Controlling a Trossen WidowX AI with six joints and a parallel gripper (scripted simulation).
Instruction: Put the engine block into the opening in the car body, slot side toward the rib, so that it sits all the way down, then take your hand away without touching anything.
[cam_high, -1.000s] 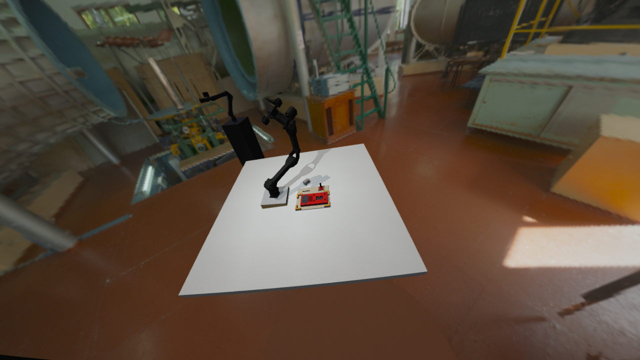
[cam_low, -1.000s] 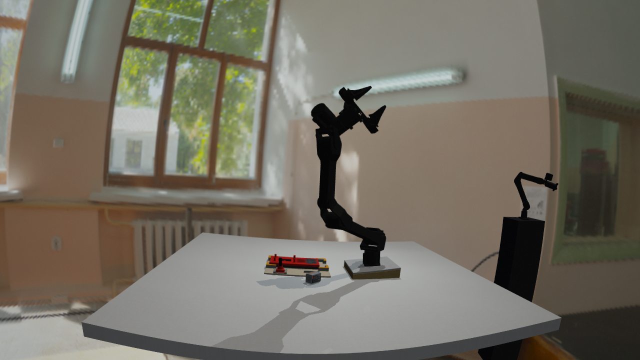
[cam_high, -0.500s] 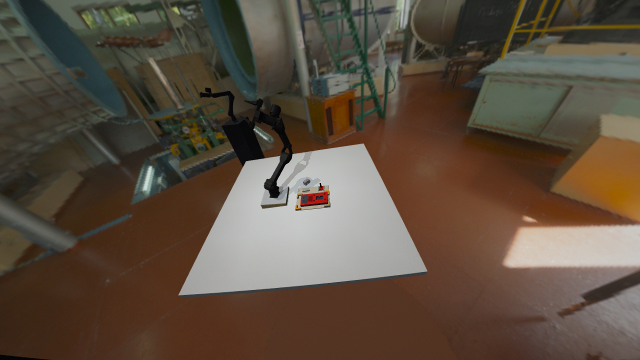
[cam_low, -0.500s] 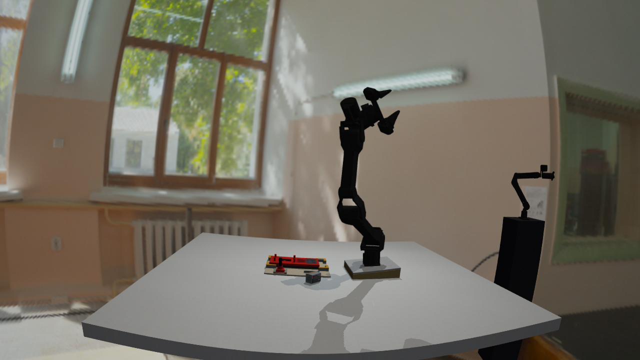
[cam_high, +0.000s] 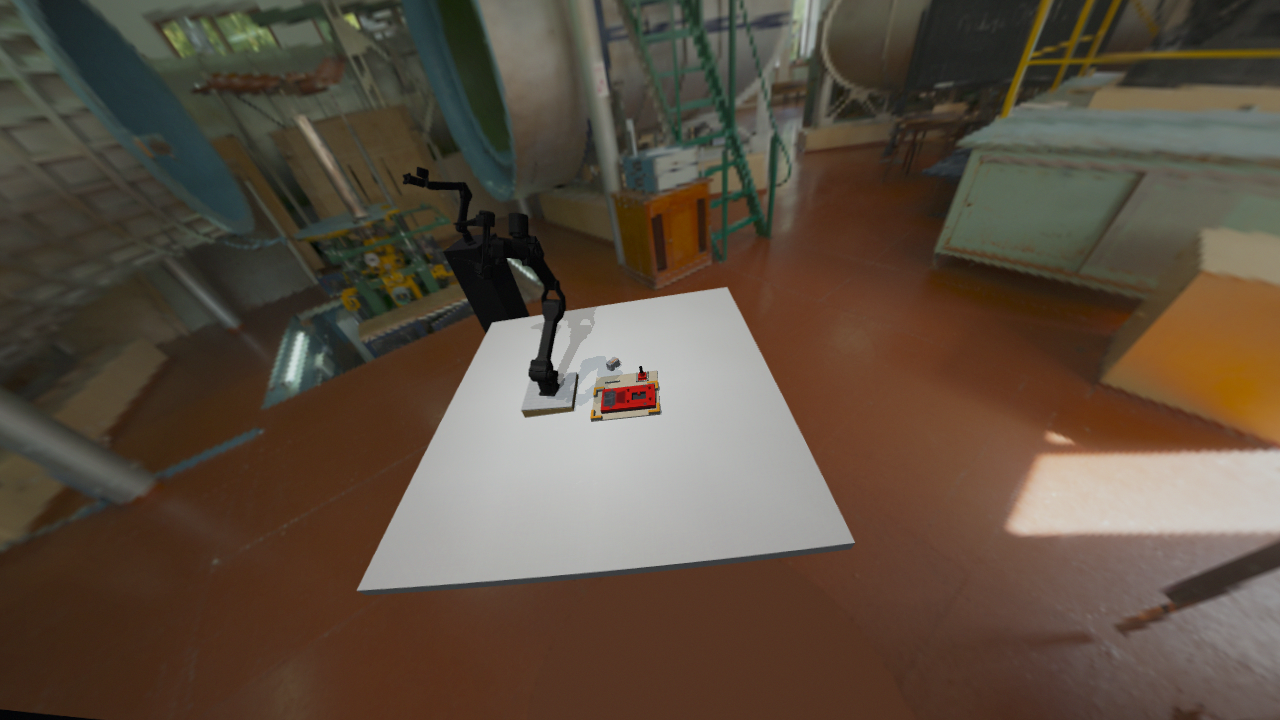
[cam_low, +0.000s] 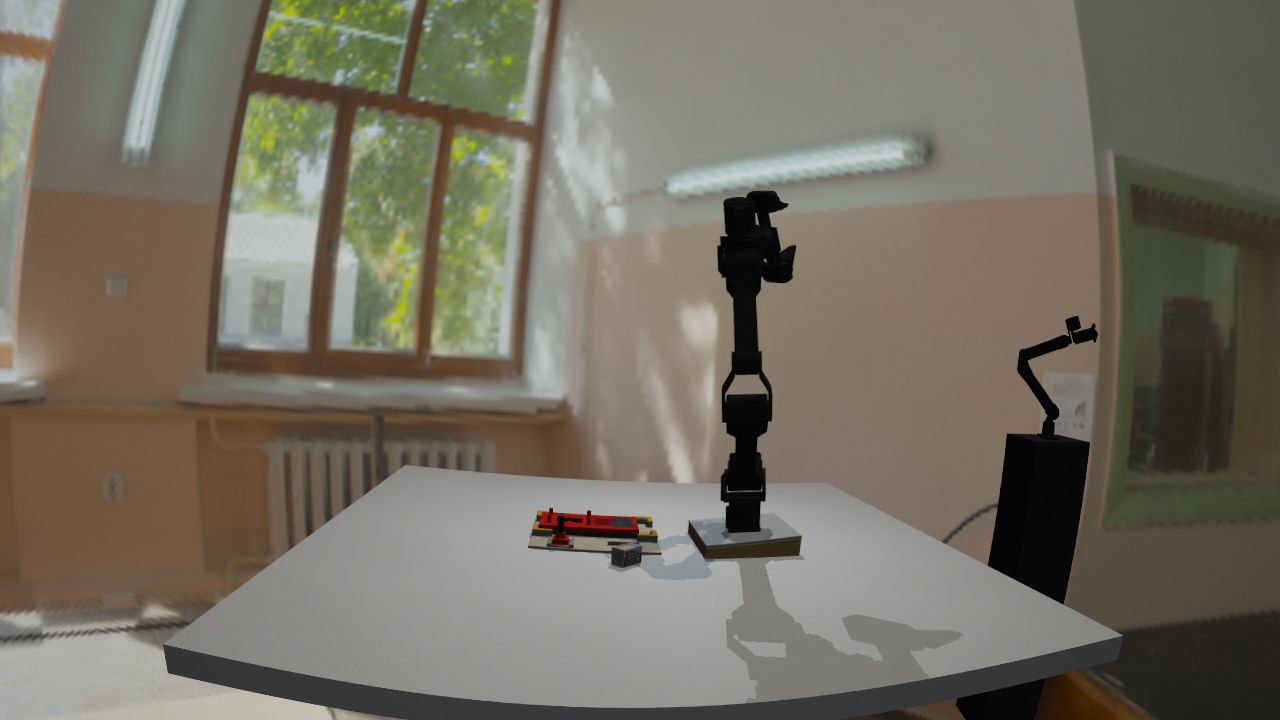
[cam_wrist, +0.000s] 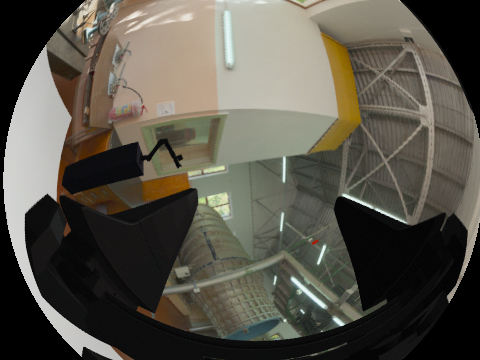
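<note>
My gripper tip is now 640 mm above the grey engine block, 280 mm short of it and 210 mm to the right of it.
</note>
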